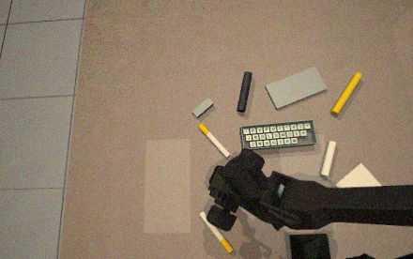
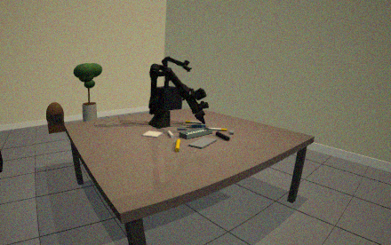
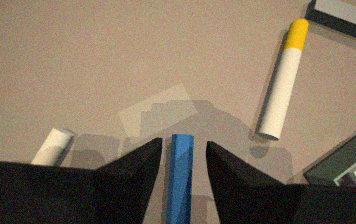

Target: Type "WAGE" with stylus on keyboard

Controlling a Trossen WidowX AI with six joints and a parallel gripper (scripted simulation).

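My gripper tip is 40 mm past the blue stylus, 60 mm to the left of it and 20 mm above it. Also, from my gripper tip: small grey block 210 mm ahead, 20 mm to the left, 20 mm below; black cylinder 240 mm ahead, 110 mm to the right, 10 mm below; grey plate 230 mm ahead, 260 mm to the right, 20 mm below.
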